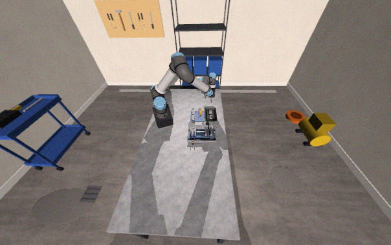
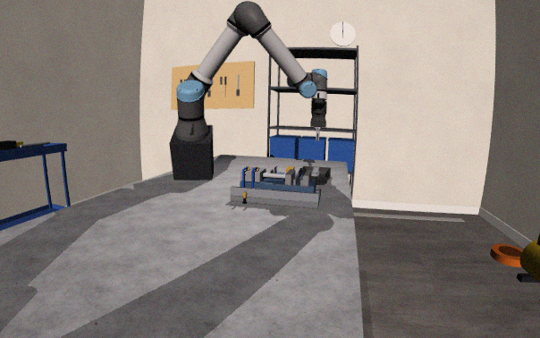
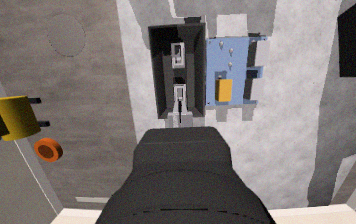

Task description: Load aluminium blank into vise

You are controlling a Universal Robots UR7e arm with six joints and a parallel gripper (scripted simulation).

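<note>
The brass blank is 12 cm behind my hand, 2 cm to the right of it and 17 cm below it. The rest, counted from my hand: vise (8 cm behind, 38 cm to the right, 16 cm below).
</note>
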